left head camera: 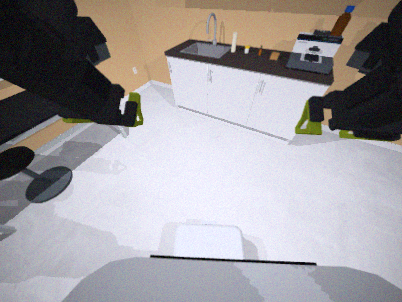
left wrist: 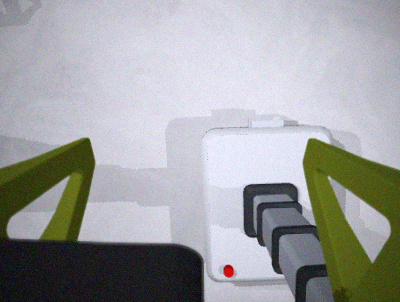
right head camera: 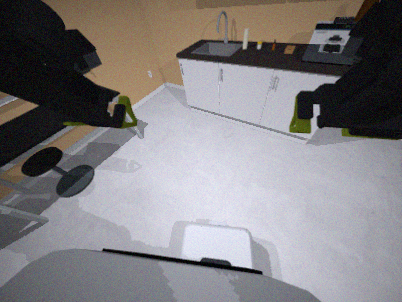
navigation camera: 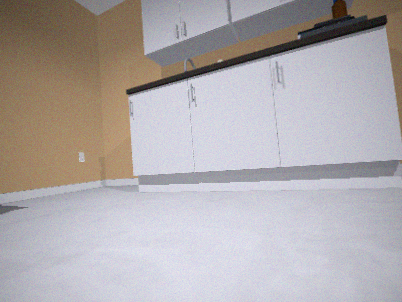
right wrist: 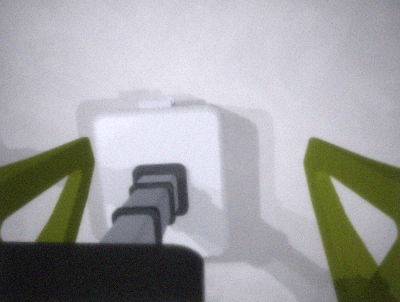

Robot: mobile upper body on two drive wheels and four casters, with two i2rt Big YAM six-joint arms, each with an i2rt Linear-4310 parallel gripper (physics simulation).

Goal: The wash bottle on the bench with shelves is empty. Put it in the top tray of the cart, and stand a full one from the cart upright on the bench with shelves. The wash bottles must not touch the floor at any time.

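Places are measured from the left arm's base along level axes (x left, y ahead, z down), in metres.
Where they show: left gripper, fingertip midpoint: (left head camera: 123,120) (left wrist: 198,150) (right head camera: 119,122); right gripper, fingertip midpoint: (left head camera: 317,132) (right head camera: 315,131) (right wrist: 199,149).
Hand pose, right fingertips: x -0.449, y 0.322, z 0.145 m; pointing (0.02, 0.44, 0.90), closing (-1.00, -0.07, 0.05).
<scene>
Things, the pixels of their top centre, and the offset from my right fingertips. "spot": a spot on its surface instead.
- white cabinet, surface spot: (navigation camera: 230,115) spot: dx -0.027, dy +1.409, dz +0.737 m
- brown bottle, surface spot: (navigation camera: 339,9) (left head camera: 339,26) spot: dx -0.845, dy +1.341, dz +0.064 m
No wash bottle and no cart can be made out in these views, and I cannot tell whether any part of the bench with shelves shows. My left gripper (left head camera: 105,117) (right head camera: 100,120) (left wrist: 198,150) is open and empty, raised over the floor at the left of both head views. My right gripper (left head camera: 336,128) (right head camera: 334,127) (right wrist: 199,149) is open and empty, raised at the right of both head views.
A white cabinet (left head camera: 227,90) (right head camera: 240,90) (navigation camera: 230,115) with a dark top, sink and small bottles stands ahead. A brown bottle (left head camera: 341,24) (navigation camera: 339,9) with a blue cap stands at its right end. Dark round stool seats (left head camera: 49,185) (right head camera: 75,181) are at the left, near a dark surface.
</scene>
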